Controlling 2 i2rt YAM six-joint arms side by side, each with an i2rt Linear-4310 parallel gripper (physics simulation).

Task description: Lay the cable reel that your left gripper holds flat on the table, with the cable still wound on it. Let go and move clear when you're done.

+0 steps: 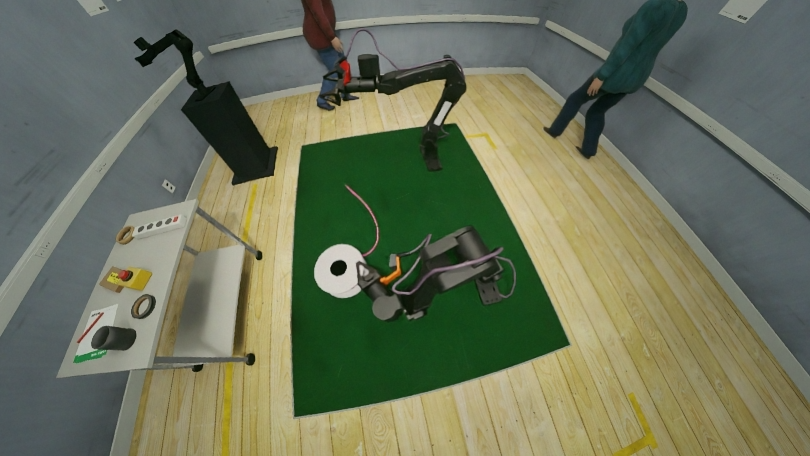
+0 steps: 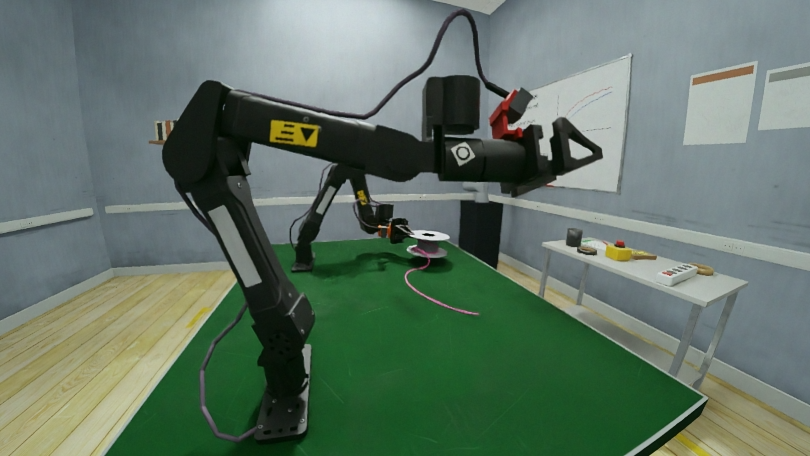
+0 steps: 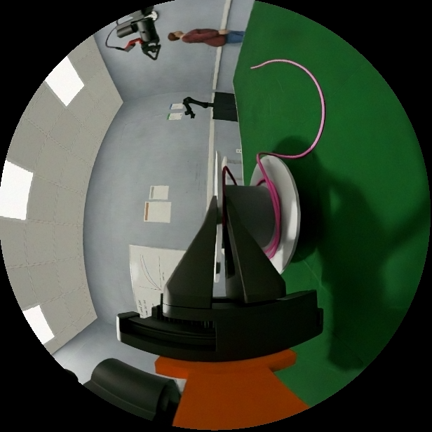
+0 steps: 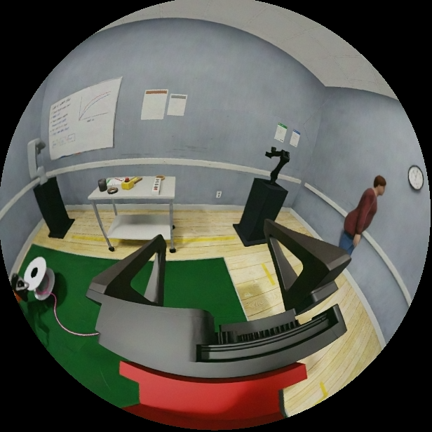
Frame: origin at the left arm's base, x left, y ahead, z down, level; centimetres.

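Seen in the pictures: left gripper, fingertip midpoint: (image 1: 357, 261) (image 2: 413, 235); right gripper, fingertip midpoint: (image 1: 321, 87) (image 2: 576, 166); left arm's base at its link origin: (image 1: 482, 276) (image 2: 304, 262); right arm's base at its link origin: (image 1: 430, 156) (image 2: 288, 386).
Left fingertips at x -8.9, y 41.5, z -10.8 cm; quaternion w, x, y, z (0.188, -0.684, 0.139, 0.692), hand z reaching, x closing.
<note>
Offsets run from my left fingertips to a thing's middle. "*": to the spot under its first point. Level surfaces: height alone.
The white cable reel {dx +0.9, dy +5.9, dz +3.5 cm} (image 1: 327, 283) (image 2: 429, 245) (image 3: 252, 210) (image 4: 42, 272) is upright on its axis, its flanges about level. Its lower flange looks slightly above the green table {dz +10.8 cm} (image 1: 396, 368) (image 2: 481, 396), with a shadow beneath. Pink cable {* dx -22.0, dy -6.3, dz +10.4 cm} (image 1: 375, 218) (image 2: 410, 283) (image 3: 322, 100) (image 4: 62, 325) is wound loosely low on the hub; its free end trails over the table. My left gripper (image 1: 361, 268) (image 2: 412, 232) (image 3: 220, 200) is shut on the rim of the upper flange. My right gripper (image 1: 327, 87) (image 2: 569, 169) (image 4: 212, 232) is open and empty, high up, away from the reel.
A white side cart (image 1: 129, 218) (image 2: 731, 286) (image 4: 172, 187) with tape rolls, a power strip, a yellow stop-button box and a dark cup stands beside the table. A black pedestal (image 1: 226, 130) (image 4: 262, 210) with a small arm stands farther off. Two people stand beyond the table.
</note>
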